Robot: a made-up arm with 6 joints.
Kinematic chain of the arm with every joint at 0, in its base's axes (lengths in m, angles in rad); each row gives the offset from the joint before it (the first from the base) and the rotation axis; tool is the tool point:
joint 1: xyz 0 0 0.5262 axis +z
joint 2: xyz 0 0 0 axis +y
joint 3: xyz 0 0 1.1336 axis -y
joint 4: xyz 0 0 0 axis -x
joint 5: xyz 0.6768 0 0 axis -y
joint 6: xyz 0 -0.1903 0 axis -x
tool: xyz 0 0 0
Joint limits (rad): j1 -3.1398..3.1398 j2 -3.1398..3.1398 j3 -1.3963..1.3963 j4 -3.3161..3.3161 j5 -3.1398..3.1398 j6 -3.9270..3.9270
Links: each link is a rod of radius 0.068 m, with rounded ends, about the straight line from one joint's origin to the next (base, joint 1, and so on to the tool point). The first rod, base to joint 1, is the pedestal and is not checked.
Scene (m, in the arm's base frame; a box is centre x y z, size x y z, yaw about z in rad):
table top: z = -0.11
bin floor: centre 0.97 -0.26 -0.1 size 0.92 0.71 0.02 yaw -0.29
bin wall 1: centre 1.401 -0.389 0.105 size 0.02 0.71 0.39 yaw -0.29
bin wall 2: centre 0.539 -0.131 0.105 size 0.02 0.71 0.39 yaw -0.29
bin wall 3: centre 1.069 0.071 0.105 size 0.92 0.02 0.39 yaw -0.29
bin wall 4: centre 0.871 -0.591 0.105 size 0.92 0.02 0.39 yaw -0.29
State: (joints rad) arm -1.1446 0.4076 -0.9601 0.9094 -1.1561 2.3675
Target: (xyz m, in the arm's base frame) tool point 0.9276 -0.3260 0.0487
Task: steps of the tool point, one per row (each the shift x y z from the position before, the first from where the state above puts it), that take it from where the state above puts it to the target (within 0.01 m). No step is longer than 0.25 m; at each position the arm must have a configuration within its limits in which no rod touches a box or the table.
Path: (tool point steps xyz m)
1: 0.1513 0.0743 -0.1446
2: 0.1083 0.1214 -0.1206
3: 0.0586 0.1428 -0.0931
4: 0.1585 -0.0095 -0.1673
5: 0.1394 0.0183 -0.1771
6: 0.1149 0.0424 -0.1829

